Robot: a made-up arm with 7 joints.
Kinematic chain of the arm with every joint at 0, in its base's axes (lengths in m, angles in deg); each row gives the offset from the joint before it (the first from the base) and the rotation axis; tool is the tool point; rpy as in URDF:
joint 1: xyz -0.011 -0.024 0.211 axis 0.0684 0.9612 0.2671
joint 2: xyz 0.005 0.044 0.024 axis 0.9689 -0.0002 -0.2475
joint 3: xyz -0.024 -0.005 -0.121 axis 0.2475 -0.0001 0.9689
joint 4: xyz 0.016 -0.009 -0.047 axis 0.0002 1 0
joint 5: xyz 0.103 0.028 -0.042 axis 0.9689 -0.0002 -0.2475
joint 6: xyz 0.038 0.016 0.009 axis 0.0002 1 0
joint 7: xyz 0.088 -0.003 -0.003 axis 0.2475 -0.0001 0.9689
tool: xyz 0.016 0 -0.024 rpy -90 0 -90
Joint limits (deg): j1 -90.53..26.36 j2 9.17..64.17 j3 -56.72..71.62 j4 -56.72..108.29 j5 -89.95..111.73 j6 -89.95..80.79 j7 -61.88..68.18
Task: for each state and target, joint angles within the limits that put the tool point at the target. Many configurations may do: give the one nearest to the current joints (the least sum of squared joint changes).
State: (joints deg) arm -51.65 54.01 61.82 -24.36 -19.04 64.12 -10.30
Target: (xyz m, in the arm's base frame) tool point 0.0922 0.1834 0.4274
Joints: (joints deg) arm -54.64 64.17 49.39 -32.44 -22.67 57.16 -11.06
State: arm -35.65 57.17 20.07 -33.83 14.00 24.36 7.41
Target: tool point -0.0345 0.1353 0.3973
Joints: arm -58.29 50.21 58.92 -53.80 20.21 26.35 11.86
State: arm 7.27 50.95 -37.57 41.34 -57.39 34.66 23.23
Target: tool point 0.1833 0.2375 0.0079
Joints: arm -9.03 64.17 -16.88 18.60 -59.83 47.22 24.45
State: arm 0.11 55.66 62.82 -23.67 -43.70 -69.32 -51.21
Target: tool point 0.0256 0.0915 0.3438
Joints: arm 3.00 56.36 59.46 -36.63 -33.13 -74.86 -52.75
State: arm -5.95 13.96 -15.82 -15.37 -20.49 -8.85 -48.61
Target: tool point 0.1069 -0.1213 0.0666
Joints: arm 12.01 22.88 -53.55 -26.82 -13.90 -10.79 -53.73
